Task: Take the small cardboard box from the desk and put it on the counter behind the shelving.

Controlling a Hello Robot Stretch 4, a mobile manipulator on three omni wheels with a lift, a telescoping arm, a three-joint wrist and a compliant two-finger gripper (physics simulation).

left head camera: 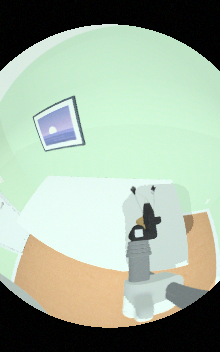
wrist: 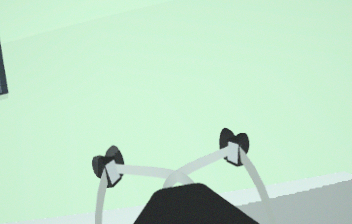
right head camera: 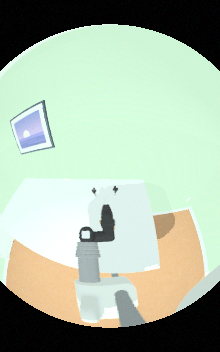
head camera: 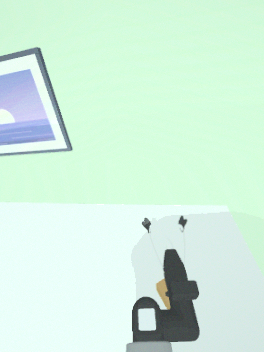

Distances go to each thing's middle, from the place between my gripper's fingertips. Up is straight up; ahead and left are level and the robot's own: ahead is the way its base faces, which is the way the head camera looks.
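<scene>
The framed sunset picture (left head camera: 58, 126) is a long way ahead of my hand, far to the left of it too, and it's well above it.
</scene>
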